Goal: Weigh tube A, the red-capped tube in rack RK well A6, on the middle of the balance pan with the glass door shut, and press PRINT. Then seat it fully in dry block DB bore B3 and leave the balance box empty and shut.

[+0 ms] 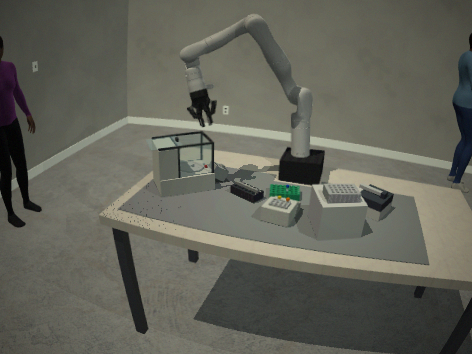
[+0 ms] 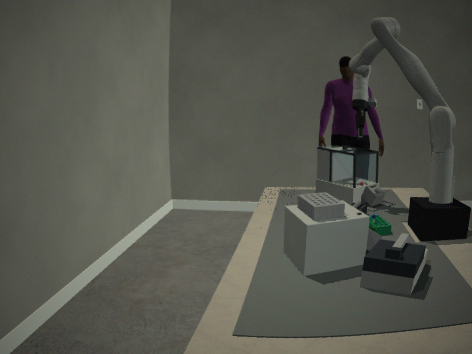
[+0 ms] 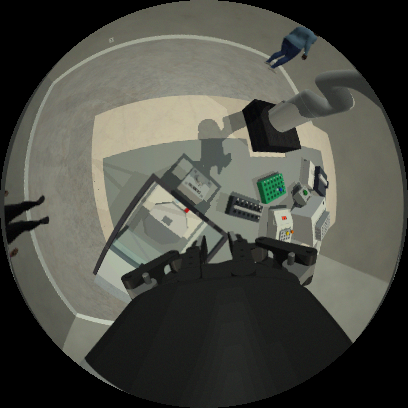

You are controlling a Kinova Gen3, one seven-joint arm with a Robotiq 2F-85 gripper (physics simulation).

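Seen in the pictures: gripper, between the fingertips: (image 1: 207,126) (image 2: 359,138) (image 3: 216,240); arm's base, origin of its link: (image 1: 300,154) (image 2: 439,201) (image 3: 277,121).
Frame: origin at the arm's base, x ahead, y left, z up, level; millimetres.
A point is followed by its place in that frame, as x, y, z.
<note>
My gripper (image 1: 206,123) {225, -396, 169} (image 2: 360,136) {225, -396, 169} (image 3: 216,240) {225, -396, 169} is partly open and empty, pointing down above the balance box (image 1: 187,183) {328, -453, -54} (image 2: 332,188) {332, -459, -49}. A red cap (image 1: 205,166) (image 2: 361,183) {215, -389, -15} (image 3: 187,210) shows inside the box beside the pan's middle, towards the wall by the keypad unit; the tube body is too small to make out. The glass top panel (image 1: 163,143) {305, -565, 107} sits over the box's housing end, and the top above the pan looks open. A white block with a red display (image 1: 280,212) {500, -52, -45} (image 3: 280,225) {398, -78, -41} holds yellow and orange caps. No RK or DB label is readable.
A grey keypad unit (image 1: 218,172) {196, -351, -50} (image 2: 372,195) {180, -326, -52} (image 3: 195,185) {160, -362, -29} adjoins the balance. A black rack (image 1: 246,191) {321, -205, -65} (image 3: 243,207) {271, -226, -54}, green rack (image 1: 285,191) {270, -48, -72} (image 2: 380,224) {240, -13, -72} (image 3: 271,188) {250, -69, -73} with a blue cap, tall white box (image 1: 337,219) {563, 157, -17} (image 2: 332,247) {465, 254, -34} and black-topped device (image 1: 377,200) {373, 347, -22} (image 2: 392,262) {344, 406, -25} stand farther along.
</note>
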